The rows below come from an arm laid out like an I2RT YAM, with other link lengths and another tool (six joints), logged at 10 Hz.
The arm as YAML. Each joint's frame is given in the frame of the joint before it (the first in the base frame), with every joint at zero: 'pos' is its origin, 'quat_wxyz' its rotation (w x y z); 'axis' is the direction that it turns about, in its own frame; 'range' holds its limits. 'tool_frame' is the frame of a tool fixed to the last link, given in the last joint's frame.
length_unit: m
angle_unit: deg
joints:
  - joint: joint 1
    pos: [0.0, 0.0, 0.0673]
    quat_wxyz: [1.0, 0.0, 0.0, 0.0]
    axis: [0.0, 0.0, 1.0]
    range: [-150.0, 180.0]
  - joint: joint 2
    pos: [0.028, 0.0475, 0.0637]
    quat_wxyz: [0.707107, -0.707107, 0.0, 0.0]
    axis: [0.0, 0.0, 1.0]
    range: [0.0, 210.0]
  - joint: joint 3
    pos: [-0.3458, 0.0, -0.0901]
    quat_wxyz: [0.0, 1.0, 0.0, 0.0]
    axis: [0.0, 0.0, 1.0]
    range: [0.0, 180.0]
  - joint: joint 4
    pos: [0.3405, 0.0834, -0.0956]
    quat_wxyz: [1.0, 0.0, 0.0, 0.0]
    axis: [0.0, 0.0, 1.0]
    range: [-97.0, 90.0]
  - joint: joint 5
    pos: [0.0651, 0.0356, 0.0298]
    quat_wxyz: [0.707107, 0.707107, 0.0, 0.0]
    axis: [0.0, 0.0, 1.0]
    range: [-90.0, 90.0]
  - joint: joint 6
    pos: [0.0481, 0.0, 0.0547]
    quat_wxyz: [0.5, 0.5, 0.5, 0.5]
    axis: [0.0, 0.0, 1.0]
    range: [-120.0, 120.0]
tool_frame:
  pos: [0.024, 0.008, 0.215]
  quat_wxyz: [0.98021, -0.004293, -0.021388, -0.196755]
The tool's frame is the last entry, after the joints.
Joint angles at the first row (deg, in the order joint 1, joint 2, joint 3, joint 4, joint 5, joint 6):
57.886 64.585 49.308 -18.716 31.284 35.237
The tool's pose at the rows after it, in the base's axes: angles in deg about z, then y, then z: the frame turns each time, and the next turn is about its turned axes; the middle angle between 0 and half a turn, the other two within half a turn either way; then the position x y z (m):
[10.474, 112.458, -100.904, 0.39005, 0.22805, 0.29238]
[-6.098, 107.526, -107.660, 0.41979, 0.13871, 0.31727]
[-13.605, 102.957, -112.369, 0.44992, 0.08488, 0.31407]
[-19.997, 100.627, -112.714, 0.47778, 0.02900, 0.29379]
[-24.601, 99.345, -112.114, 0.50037, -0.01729, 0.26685]
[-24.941, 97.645, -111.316, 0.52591, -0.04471, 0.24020]
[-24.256, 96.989, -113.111, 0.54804, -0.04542, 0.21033]
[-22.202, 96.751, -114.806, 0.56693, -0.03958, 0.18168]
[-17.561, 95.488, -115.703, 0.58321, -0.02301, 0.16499]
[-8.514, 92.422, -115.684, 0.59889, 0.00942, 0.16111]
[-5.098, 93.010, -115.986, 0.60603, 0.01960, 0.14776]
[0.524, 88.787, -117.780, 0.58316, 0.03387, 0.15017]
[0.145, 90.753, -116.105, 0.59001, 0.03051, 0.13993]
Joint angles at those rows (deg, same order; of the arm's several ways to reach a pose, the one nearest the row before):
50.364 61.834 50.425 -17.284 38.829 29.736
43.354 61.838 50.091 -14.278 48.933 24.517
35.423 62.768 45.259 -1.294 49.850 14.409
26.437 65.789 41.174 10.143 47.856 10.407
19.078 70.484 38.186 20.297 45.387 8.829
13.256 76.151 35.516 31.808 40.206 6.815
11.981 83.492 34.654 41.180 38.300 4.091
11.184 90.039 34.152 48.886 35.464 1.722
10.683 94.691 33.292 56.295 30.404 -0.610
9.692 98.122 31.714 64.981 20.454 -2.559
8.798 100.360 31.729 66.640 16.135 -2.829
7.601 101.170 25.668 77.910 9.282 -5.399
7.158 101.587 26.975 74.963 9.258 -3.470

